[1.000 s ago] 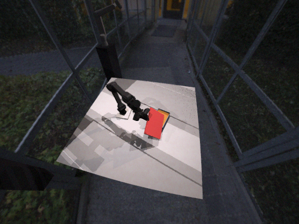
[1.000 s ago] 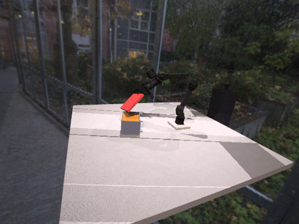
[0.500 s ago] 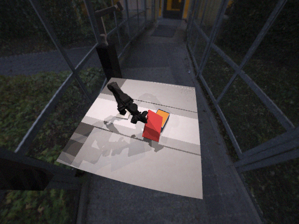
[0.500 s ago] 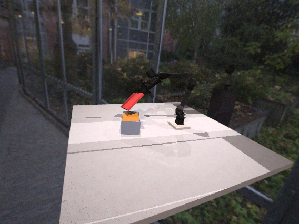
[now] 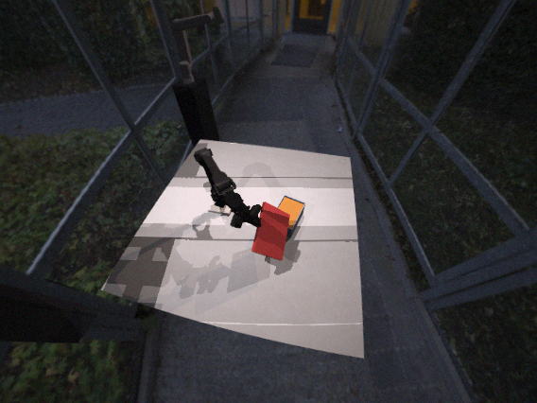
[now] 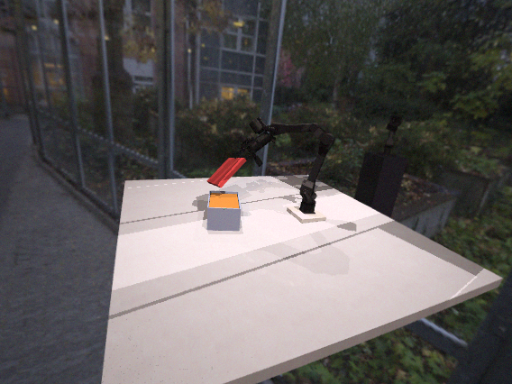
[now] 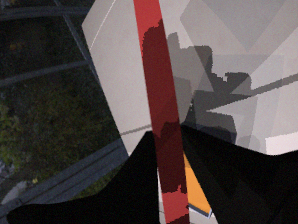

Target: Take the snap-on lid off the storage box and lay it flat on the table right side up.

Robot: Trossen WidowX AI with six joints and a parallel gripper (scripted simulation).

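The red lid is 60 mm ahead of my gripper tip, 20 mm to the left of it and 50 mm below it. The rest, counted from my gripper tip: grey storage box (80 mm ahead, 210 mm to the left, 180 mm below).
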